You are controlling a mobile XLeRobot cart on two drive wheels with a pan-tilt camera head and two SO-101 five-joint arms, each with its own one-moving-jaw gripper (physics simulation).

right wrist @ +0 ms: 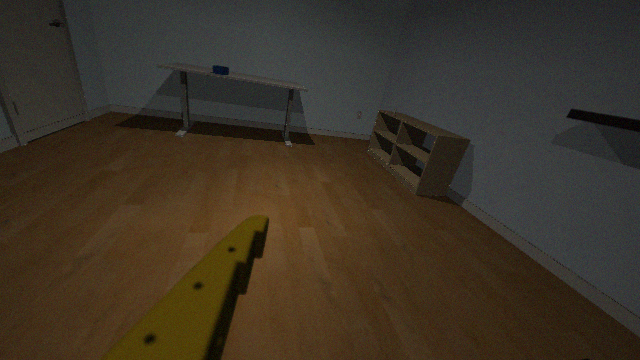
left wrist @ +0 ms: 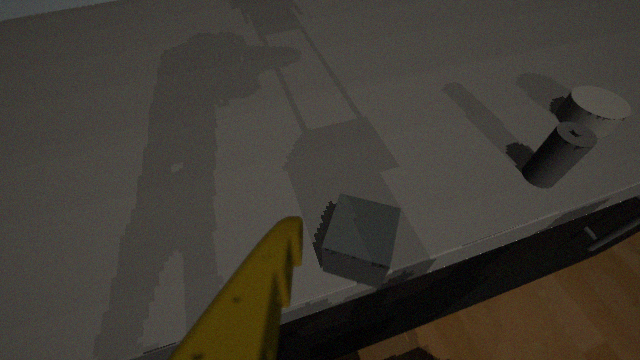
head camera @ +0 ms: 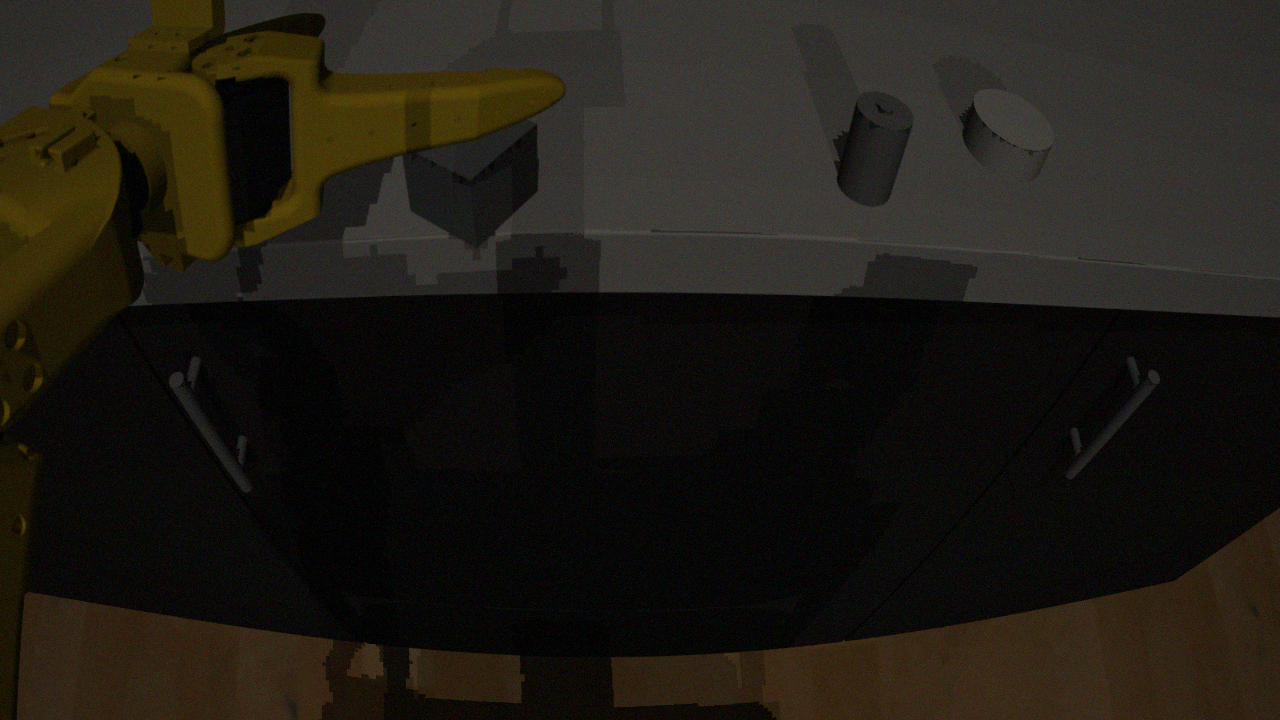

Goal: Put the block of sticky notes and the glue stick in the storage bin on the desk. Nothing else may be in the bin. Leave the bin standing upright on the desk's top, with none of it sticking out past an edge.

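Frame: origin at the left arm's base, x down, y right, z back, level; metres.
Where they show: left hand at its tool point: [left wrist: 301, 234] [head camera: 318, 26]; right hand at its tool point: [right wrist: 266, 231].
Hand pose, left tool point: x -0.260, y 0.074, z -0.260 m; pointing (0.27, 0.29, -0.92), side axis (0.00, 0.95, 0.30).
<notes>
Each offset is from my left tool point to the top centre of the thing. Level surfaces: height alone.
A grey-blue block {dx +0.087, dy +0.040, dz -0.038 m} [head camera: 472, 201] [left wrist: 365, 227], which looks like the sticky notes, rests by the near edge of a pale surface {dx +0.126 m} [head camera: 698, 179] [left wrist: 250, 200]. A dark upright cylinder {dx +0.076, dy +0.210, dz -0.055 m} [head camera: 872, 156] [left wrist: 557, 157], possibly the glue stick, stands farther right. My left gripper [head camera: 550, 87] [left wrist: 297, 222] is open and empty; one jaw crosses above the block's far side in the head view and lies left of the block in the left wrist view. My right gripper [right wrist: 262, 220] is open, over the floor. A small blue object [right wrist: 220, 70], possibly the bin, is on a distant desk {dx +0.316 m} [right wrist: 265, 81]; its shape is unclear.
A short pale round thing {dx +0.102, dy +0.304, dz -0.097 m} [head camera: 1011, 134] [left wrist: 600, 105] stands beside the cylinder. Dark cabinet fronts with bar handles [head camera: 214, 434] [head camera: 1114, 425] lie below the surface's near edge. A low wooden shelf unit [right wrist: 442, 162] stands by the wall in the right wrist view.
</notes>
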